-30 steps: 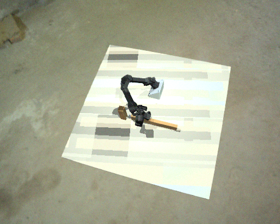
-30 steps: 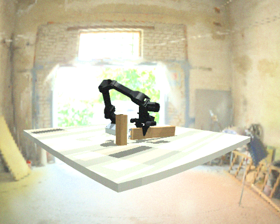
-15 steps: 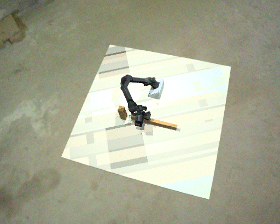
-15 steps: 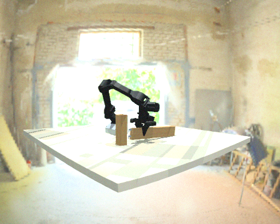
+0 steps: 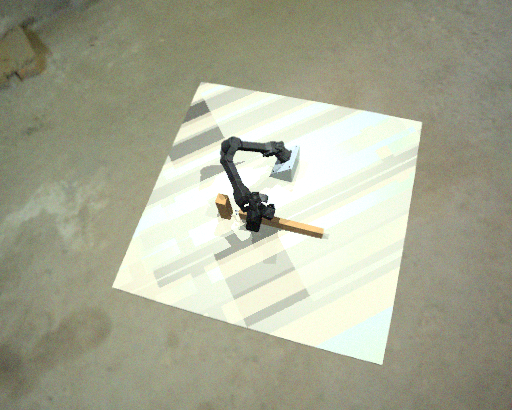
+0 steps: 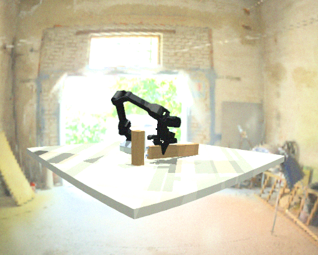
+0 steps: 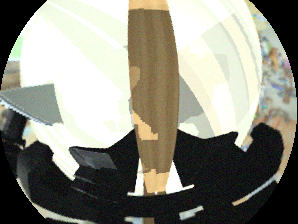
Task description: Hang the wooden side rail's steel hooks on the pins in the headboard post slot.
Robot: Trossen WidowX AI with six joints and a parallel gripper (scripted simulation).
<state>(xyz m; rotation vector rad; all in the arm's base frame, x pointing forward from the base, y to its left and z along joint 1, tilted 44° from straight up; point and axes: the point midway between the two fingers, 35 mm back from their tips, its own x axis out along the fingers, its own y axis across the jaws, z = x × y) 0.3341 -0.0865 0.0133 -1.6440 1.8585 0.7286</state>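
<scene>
The wooden headboard post is 10 mm behind my gripper tip, 170 mm to the right of it and 40 mm above it.
</scene>
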